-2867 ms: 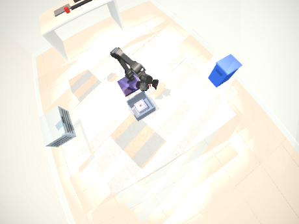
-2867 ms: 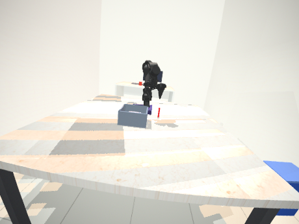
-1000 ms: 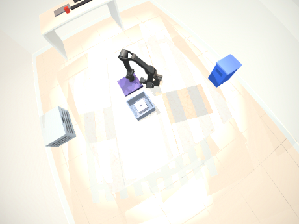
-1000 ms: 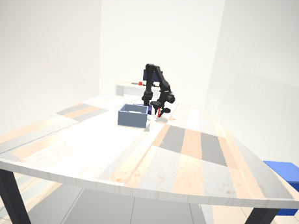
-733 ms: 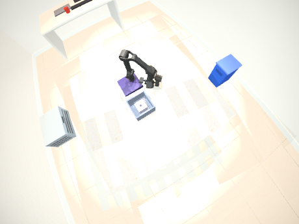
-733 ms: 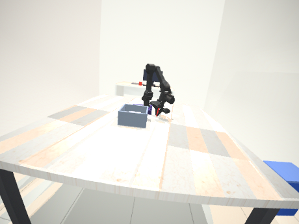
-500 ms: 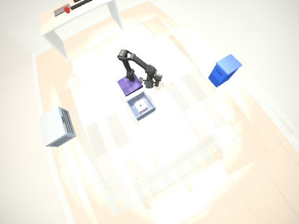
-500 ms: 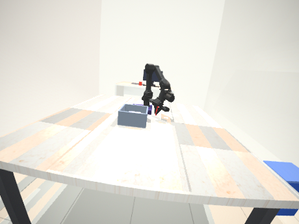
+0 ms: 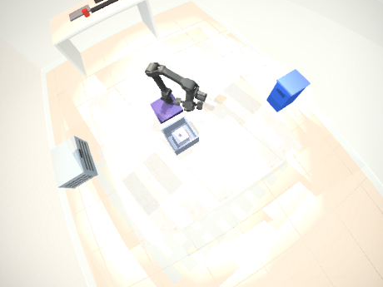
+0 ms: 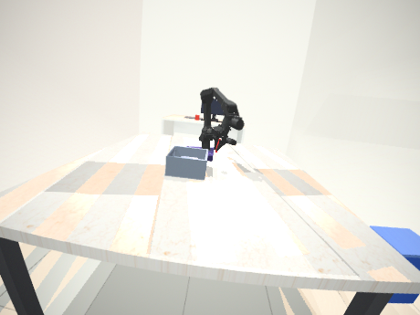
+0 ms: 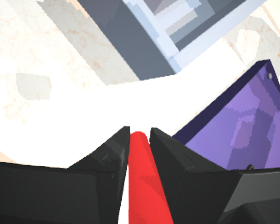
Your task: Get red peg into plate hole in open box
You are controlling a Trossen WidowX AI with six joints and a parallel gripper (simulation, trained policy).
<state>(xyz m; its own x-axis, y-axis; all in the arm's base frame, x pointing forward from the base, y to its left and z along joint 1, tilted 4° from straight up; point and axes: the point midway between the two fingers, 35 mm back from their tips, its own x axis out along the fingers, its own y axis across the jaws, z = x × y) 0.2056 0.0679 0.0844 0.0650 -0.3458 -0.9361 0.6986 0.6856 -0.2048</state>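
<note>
The pale plate is 14 cm to the right of my gripper tip, 10 cm ahead of it and 4 cm below it. From my gripper tip the other things lie so: grey box 14 cm to the right, 10 cm ahead, 6 cm below; red peg 3 cm above, 1 cm to the left, 1 cm behind.
</note>
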